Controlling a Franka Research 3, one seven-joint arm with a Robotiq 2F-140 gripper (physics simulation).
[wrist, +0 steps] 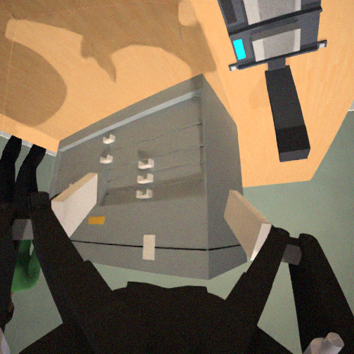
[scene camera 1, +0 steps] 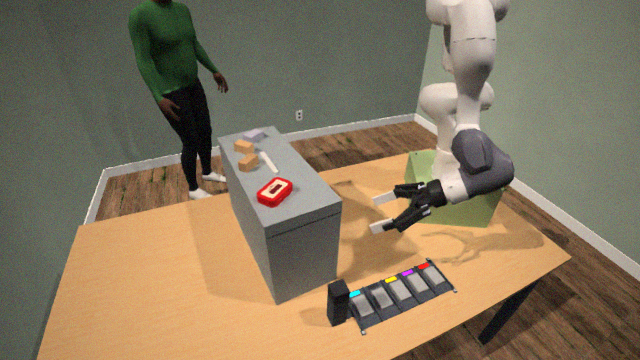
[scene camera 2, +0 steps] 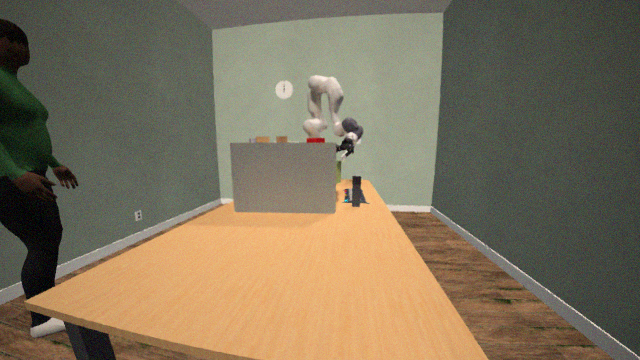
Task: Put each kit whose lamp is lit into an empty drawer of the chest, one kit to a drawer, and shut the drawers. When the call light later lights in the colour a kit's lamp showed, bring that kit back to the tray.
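Observation:
The tray (scene camera 1: 395, 311) holds grey kits in a row; the kit (scene camera 1: 362, 305) (wrist: 278, 45) nearest the post has a cyan lamp. The kit (scene camera 1: 381, 297) beside it shows no lit lamp. The others show yellow (scene camera 1: 399, 290), magenta (scene camera 1: 416, 283) and red (scene camera 1: 433, 275) lamps. The call light (scene camera 1: 338, 302) (scene camera 2: 356, 191) (wrist: 287, 112), a black post, shows no colour. The grey chest (scene camera 1: 304, 260) (scene camera 2: 283, 177) (wrist: 222, 130) has small white handles on its drawer face; no drawer is plainly pulled out. My gripper (scene camera 1: 373, 215) (scene camera 2: 341, 153) (wrist: 163, 196) is open and empty, facing the drawers from a distance.
On the chest top lie a red case (scene camera 1: 274, 192) (scene camera 2: 315, 140), two orange blocks (scene camera 1: 244, 146) (scene camera 1: 248, 162), a white bar (scene camera 1: 269, 162) and a lilac block (scene camera 1: 254, 135). A green base block (scene camera 1: 467, 212) stands under the arm. A person (scene camera 1: 167, 55) (scene camera 2: 22, 125) stands behind the table.

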